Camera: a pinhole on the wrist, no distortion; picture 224 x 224 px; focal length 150.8 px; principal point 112.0 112.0 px. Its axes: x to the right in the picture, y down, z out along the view. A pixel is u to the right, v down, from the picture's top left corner.
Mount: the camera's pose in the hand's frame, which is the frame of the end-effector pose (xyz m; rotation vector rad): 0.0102 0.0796 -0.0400 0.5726 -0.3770 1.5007
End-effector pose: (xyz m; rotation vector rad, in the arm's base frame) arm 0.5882 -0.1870 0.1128 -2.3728 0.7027 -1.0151
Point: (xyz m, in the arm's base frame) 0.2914 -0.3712 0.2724
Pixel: behind the camera
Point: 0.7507 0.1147 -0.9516
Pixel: outside the picture
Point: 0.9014 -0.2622 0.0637
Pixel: 167.3 33.3
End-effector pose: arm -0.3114 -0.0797 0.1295 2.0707 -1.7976 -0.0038
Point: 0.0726 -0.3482 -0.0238
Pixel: 14.5 26.7
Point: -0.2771 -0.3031 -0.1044
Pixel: 134.3 67.6
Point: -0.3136 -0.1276 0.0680
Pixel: 100.9 108.1
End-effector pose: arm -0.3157 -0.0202 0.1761 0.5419 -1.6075 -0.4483
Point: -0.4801 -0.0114 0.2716
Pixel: 211.9 67.7
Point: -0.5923 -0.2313 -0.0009
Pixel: 86.3 131.1
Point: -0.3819 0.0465 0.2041
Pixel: 209.9 175.1
